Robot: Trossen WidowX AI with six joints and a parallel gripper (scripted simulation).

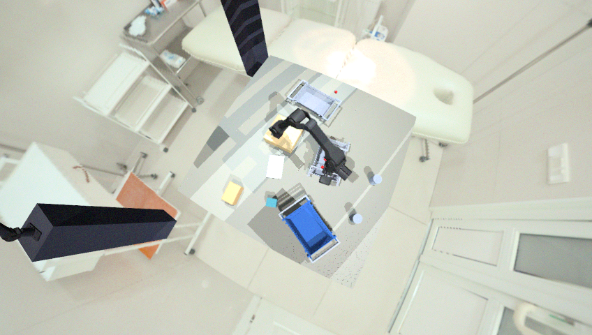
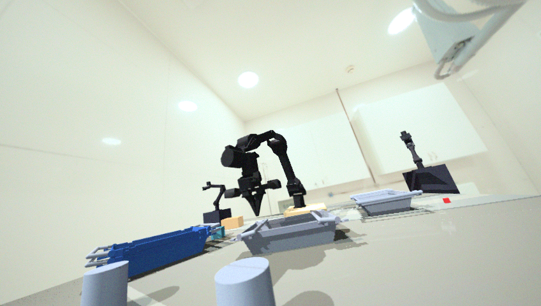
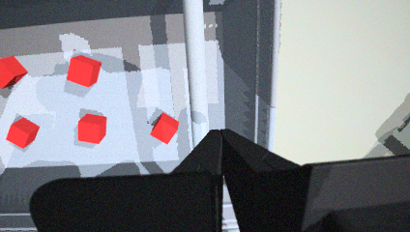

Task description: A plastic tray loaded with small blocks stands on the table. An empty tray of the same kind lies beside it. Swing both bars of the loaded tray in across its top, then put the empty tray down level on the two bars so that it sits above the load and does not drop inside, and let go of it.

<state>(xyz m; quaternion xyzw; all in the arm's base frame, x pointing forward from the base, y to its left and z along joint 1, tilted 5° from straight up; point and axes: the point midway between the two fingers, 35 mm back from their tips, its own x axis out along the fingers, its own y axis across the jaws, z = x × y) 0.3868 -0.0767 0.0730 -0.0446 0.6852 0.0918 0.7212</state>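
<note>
The grey tray is 31 cm behind my gripper tip, 43 cm to the left of it and 4 cm below it. The rest, counted from my gripper tip: tan block 43 cm behind, 40 cm to the right, 6 cm below; then cyan block 19 cm behind, 32 cm to the right, 7 cm below; then white card 30 cm behind, 11 cm to the right, 9 cm below.
</note>
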